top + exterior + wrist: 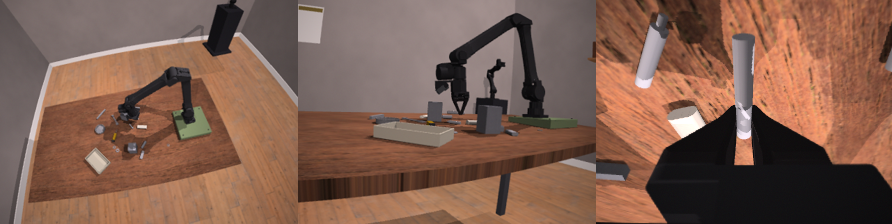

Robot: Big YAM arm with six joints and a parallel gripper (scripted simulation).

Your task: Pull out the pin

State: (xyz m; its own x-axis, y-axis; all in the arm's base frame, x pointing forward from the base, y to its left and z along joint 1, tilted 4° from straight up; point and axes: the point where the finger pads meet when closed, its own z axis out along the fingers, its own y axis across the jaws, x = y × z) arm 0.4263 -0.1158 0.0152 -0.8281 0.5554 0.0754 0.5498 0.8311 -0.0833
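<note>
My hand is 20 mm short of the light grey pin and 10 mm to the left of it. Also, from my hand: white cylinder 80 mm to the left, 30 mm below, 20 mm behind; then grey block 250 mm to the left, 80 mm ahead, 10 mm above; then yellow-handled tool 220 mm ahead, 90 mm to the left, 30 mm below.
</note>
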